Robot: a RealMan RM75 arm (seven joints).
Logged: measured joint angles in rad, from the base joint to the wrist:
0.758, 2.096, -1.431, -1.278, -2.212, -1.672, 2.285
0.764, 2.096, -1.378, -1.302, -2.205, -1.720, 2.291
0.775, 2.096, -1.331, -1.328, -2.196, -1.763, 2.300
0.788, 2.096, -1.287, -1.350, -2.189, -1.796, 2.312
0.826, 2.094, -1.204, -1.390, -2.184, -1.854, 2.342
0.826, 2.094, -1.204, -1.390, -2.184, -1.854, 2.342
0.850, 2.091, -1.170, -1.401, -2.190, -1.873, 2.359
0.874, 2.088, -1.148, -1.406, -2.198, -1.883, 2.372
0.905, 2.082, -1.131, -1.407, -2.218, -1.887, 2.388
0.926, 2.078, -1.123, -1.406, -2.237, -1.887, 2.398
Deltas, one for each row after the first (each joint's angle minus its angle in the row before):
0.006, 0.000, 0.053, -0.024, 0.007, -0.048, 0.006
0.011, 0.000, 0.047, -0.026, 0.009, -0.043, 0.009
0.013, 0.000, 0.044, -0.022, 0.007, -0.033, 0.012
0.038, -0.002, 0.083, -0.040, 0.005, -0.058, 0.030
0.000, 0.000, 0.000, 0.000, 0.000, 0.000, 0.000
0.024, -0.003, 0.034, -0.011, -0.006, -0.019, 0.017
0.024, -0.003, 0.022, -0.005, -0.008, -0.010, 0.013
0.031, -0.006, 0.017, -0.001, -0.020, -0.004, 0.016
0.021, -0.004, 0.008, 0.001, -0.019, 0.000, 0.010

